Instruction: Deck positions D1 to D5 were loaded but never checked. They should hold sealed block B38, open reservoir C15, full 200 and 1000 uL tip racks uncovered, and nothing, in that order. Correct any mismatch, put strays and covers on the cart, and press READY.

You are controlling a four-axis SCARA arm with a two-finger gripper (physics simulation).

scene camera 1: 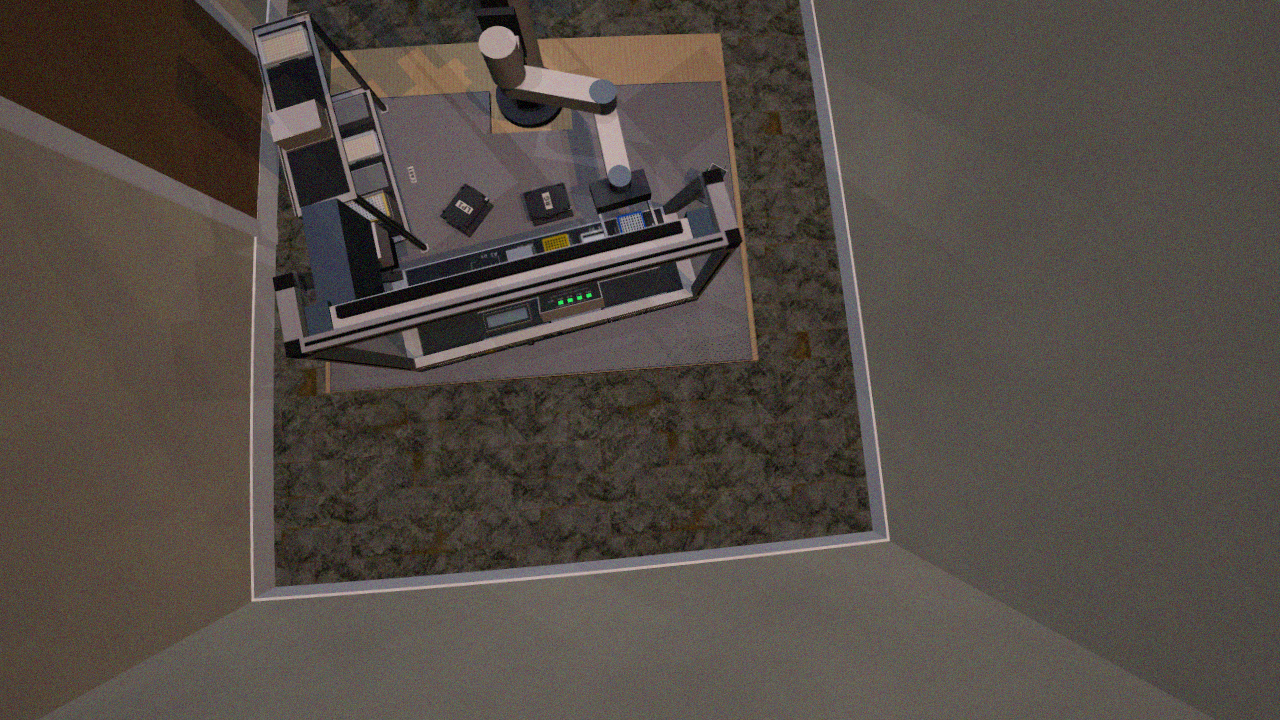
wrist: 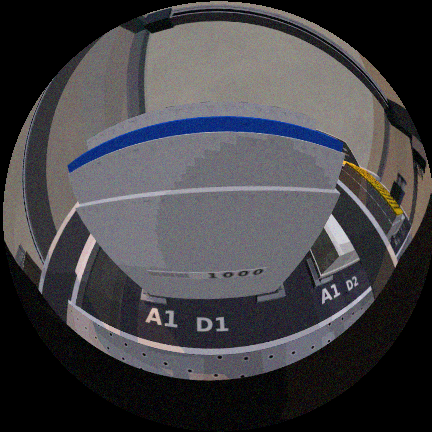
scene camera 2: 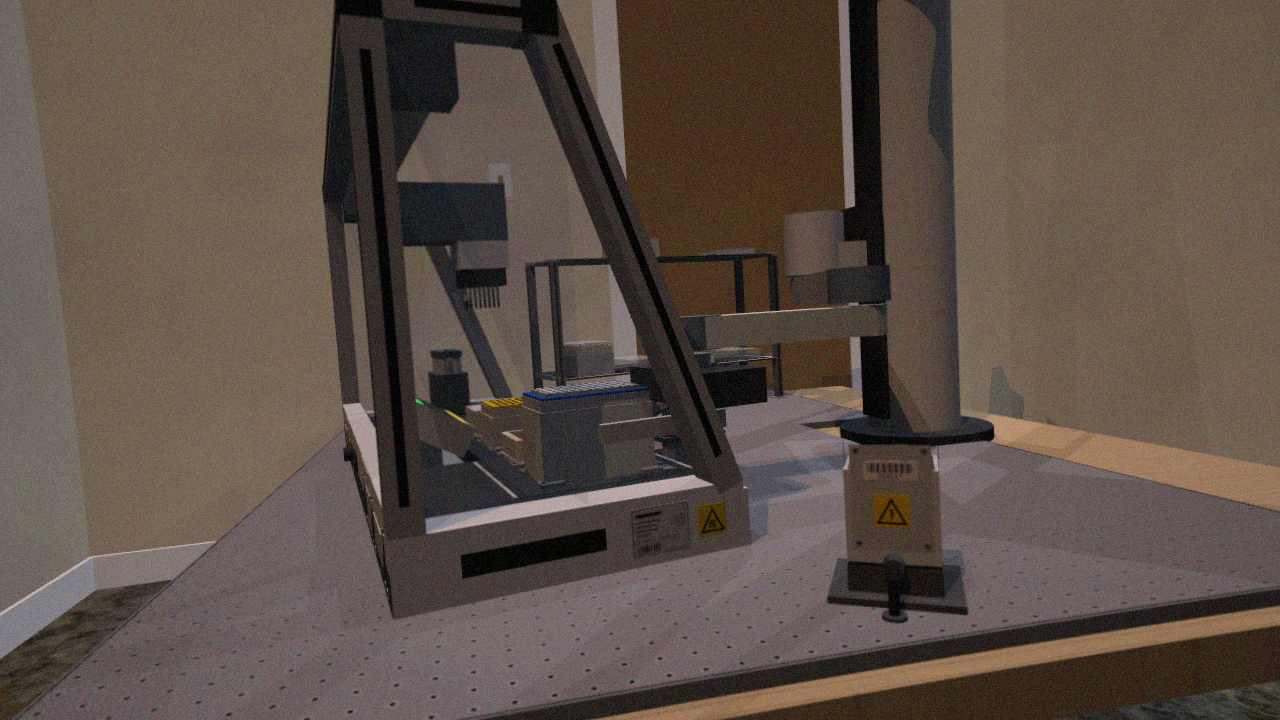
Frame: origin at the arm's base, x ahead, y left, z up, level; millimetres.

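Where they show: gripper, fingertip midpoint: (scene camera 2: pixel 571 425); arm's base, link origin: (scene camera 2: pixel 914 435).
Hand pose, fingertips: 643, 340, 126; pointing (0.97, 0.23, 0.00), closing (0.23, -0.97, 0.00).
Observation:
Things, the pixels of their top centre, and the offset from my fingertips, as dx, dy, dz. "*": a spot on its surface instead.
- blue-rimmed tip rack, top centre: (wrist: pixel 201 108) (scene camera 2: pixel 584 386) (scene camera 1: pixel 633 230) -18, -4, +42
- open white reservoir, top centre: (wrist: pixel 331 198) (scene camera 1: pixel 597 248) +5, -126, -24
- yellow-topped rack, top centre: (scene camera 2: pixel 529 399) (wrist: pixel 378 185) (scene camera 1: pixel 558 254) +28, -248, +5
- labware, top centre: (scene camera 1: pixel 522 265) +51, -369, -14
- shelf cart, top centre: (scene camera 2: pixel 655 256) (scene camera 1: pixel 300 108) -328, -874, +243
- display, surface spot: (scene camera 1: pixel 507 317) * +283, -340, +266
A blue-rimmed tip rack (scene camera 1: pixel 631 221) (scene camera 2: pixel 586 438) (wrist: pixel 215 225), marked 1000, stands on D1. My gripper (scene camera 1: pixel 629 217) is open, low at this rack; a finger runs along its side in scene camera 2. The fingers cannot be made out in the wrist view. An open white reservoir (scene camera 1: pixel 592 235) (wrist: pixel 341 245) stands on D2. A yellow-topped rack (scene camera 1: pixel 555 241) (scene camera 2: pixel 503 403) (wrist: pixel 375 186) stands beyond it. A pale piece of labware (scene camera 1: pixel 519 253) is farther left; its type is unclear. The shelf cart (scene camera 1: pixel 350 67) (scene camera 2: pixel 555 313) holds labware. I cannot make out READY.
The gantry frame (scene camera 1: pixel 528 273) (scene camera 2: pixel 617 214) spans the deck. A panel (scene camera 1: pixel 572 308) shows several green lights beside a display (scene camera 1: pixel 507 317). Two black labelled blocks (scene camera 1: pixel 466 209) (scene camera 1: pixel 546 203) lie on the table behind the deck. A pipette head (scene camera 2: pixel 481 259) hangs over the far deck end.

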